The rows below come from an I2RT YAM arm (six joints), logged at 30 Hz.
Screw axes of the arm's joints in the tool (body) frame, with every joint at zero. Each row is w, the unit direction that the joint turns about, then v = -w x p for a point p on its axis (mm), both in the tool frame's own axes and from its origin. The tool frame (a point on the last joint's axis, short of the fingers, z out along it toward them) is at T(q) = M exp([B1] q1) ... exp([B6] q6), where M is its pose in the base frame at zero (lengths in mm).
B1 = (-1, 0, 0, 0, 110.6, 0)
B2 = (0, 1, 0, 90.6, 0, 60)
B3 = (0, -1, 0, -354.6, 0, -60)
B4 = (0, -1, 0, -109.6, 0, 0)
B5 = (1, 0, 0, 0, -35.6, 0)
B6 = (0, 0, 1, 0, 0, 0)
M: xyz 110.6 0 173.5 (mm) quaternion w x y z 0.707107 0 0.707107 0
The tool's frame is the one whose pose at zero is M.
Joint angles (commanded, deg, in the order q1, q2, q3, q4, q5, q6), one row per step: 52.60, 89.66, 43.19, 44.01, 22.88, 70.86; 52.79, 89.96, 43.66, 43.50, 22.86, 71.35; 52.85, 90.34, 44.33, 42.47, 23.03, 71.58; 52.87, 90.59, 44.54, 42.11, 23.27, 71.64; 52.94, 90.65, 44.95, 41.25, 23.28, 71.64; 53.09, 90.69, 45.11, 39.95, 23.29, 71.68; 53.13, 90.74, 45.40, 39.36, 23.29, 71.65; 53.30, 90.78, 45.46, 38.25, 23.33, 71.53; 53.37, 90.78, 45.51, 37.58, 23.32, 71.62; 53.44, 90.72, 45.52, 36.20, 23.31, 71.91; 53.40, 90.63, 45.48, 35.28, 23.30, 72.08; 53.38, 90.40, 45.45, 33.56, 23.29, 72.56
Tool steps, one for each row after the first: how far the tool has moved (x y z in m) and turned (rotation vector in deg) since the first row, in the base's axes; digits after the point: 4 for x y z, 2 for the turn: 0.0002, 0.0021, 0.0000, 0.15, 0.45, 0.19; 0.0014, 0.0041, -0.0003, -0.24, 1.00, 0.07; 0.0020, 0.0049, -0.0012, -0.51, 1.26, -0.16; 0.0023, 0.0060, -0.0008, -0.92, 1.57, -0.10; 0.0018, 0.0068, -0.0026, -1.83, 2.30, 0.03; 0.0020, 0.0075, -0.0023, -2.14, 2.49, 0.07; 0.0012, 0.0081, -0.0043, -3.12, 3.08, 0.20; 0.0009, 0.0083, -0.0052, -3.54, 3.49, 0.27; 0.0003, 0.0082, -0.0074, -4.34, 4.42, 0.31; 0.0001, 0.0076, -0.0088, -4.89, 5.03, 0.26; -0.0005, 0.0067, -0.0108, -5.69, 6.18, 0.18
